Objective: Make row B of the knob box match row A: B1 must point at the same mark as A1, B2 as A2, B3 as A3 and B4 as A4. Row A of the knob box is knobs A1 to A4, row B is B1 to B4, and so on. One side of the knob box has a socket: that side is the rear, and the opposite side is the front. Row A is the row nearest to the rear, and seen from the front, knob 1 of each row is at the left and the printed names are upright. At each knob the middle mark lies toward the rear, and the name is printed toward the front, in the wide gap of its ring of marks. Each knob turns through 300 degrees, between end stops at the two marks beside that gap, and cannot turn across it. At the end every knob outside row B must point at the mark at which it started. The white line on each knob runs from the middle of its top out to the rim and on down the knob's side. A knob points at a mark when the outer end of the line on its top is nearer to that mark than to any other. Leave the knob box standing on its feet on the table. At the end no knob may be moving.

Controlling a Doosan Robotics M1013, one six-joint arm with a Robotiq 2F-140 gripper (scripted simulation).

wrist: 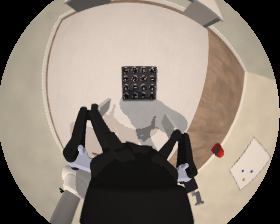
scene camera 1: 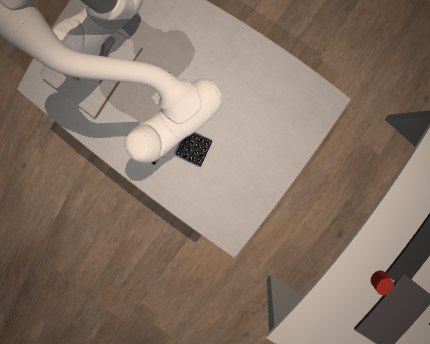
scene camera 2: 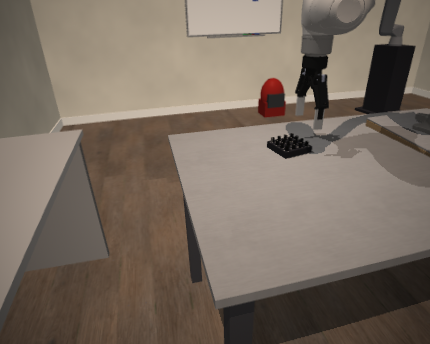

Labels:
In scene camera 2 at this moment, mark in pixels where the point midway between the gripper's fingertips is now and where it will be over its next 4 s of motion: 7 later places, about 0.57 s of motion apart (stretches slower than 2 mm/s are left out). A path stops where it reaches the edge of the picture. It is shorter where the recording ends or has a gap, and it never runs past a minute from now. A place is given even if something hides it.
My gripper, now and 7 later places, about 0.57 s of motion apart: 307, 121; 309, 121; 316, 120; 319, 119; 316, 118; 305, 117; 295, 116; 291, 122

